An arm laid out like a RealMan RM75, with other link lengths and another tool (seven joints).
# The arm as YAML. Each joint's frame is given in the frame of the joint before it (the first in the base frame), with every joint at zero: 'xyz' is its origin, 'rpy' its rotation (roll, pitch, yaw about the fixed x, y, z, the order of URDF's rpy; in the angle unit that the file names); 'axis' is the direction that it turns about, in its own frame. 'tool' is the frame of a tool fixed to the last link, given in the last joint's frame.
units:
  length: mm
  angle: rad
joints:
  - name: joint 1
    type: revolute
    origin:
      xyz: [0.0, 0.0, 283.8]
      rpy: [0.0, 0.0, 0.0]
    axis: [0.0, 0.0, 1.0]
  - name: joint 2
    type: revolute
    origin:
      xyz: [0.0, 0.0, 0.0]
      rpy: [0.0, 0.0, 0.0]
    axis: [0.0, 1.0, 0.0]
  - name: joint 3
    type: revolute
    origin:
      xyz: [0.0, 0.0, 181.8]
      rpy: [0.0, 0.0, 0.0]
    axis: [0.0, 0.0, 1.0]
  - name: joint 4
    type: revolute
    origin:
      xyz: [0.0, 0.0, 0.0]
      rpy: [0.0, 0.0, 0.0]
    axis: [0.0, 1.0, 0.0]
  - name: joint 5
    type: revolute
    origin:
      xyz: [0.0, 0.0, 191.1]
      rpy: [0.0, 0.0, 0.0]
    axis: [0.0, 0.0, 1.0]
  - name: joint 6
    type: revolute
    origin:
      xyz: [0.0, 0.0, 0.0]
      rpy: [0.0, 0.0, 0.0]
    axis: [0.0, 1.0, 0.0]
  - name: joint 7
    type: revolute
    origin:
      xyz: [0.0, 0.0, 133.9]
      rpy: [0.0, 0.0, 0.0]
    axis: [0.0, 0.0, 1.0]
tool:
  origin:
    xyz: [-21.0, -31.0, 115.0]
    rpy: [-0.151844, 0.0, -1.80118]
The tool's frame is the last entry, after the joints.
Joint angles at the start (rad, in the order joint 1, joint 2, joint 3, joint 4, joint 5, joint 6, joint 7):
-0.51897, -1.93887, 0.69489, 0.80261, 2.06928, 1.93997, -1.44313
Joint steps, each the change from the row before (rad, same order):
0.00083, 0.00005, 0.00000, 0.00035, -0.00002, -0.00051, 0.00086
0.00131, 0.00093, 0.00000, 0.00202, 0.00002, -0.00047, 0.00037
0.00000, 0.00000, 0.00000, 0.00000, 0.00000, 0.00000, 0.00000
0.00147, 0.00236, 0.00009, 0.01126, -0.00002, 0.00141, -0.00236
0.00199, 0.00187, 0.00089, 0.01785, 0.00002, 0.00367, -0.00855
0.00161, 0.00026, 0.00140, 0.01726, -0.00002, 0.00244, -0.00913
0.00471, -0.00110, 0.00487, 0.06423, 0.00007, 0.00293, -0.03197
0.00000, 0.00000, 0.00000, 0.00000, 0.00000, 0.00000, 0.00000
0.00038, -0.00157, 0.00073, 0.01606, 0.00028, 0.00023, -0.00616
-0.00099, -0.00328, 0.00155, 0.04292, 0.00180, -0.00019, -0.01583
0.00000, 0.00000, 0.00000, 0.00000, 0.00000, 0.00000, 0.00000
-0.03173, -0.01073, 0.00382, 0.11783, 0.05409, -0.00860, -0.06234
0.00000, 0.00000, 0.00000, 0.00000, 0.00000, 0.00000, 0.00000
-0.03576, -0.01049, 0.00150, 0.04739, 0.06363, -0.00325, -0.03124
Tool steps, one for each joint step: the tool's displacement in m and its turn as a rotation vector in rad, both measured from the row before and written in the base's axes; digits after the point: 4 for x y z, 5 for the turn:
-0.0003, 0.0000, 0.0001, 0.00099, 0.00050, 0.00002
-0.0006, 0.0003, 0.0006, 0.00215, 0.00216, -0.00006
0.0000, 0.0000, 0.0000, 0.00000, 0.00000, 0.00000
-0.0006, 0.0011, 0.0022, 0.00556, 0.00755, -0.00365
-0.0004, 0.0009, 0.0027, 0.00427, 0.00974, -0.00244
-0.0001, 0.0009, 0.0021, 0.00360, 0.00863, -0.00165
0.0002, 0.0046, 0.0073, 0.01900, 0.03251, -0.00677
0.0000, 0.0000, 0.0000, 0.00000, 0.00000, 0.00000
0.0006, 0.0013, 0.0016, 0.00555, 0.00730, -0.00376
0.0018, 0.0040, 0.0045, 0.01636, 0.02112, -0.01179
0.0000, 0.0000, 0.0000, 0.00000, 0.00000, 0.00000
0.0030, 0.0138, 0.0104, 0.03447, 0.09447, -0.01938
0.0000, 0.0000, 0.0000, 0.00000, 0.00000, 0.00000
0.0001, 0.0067, 0.0017, 0.00362, 0.06559, -0.00417

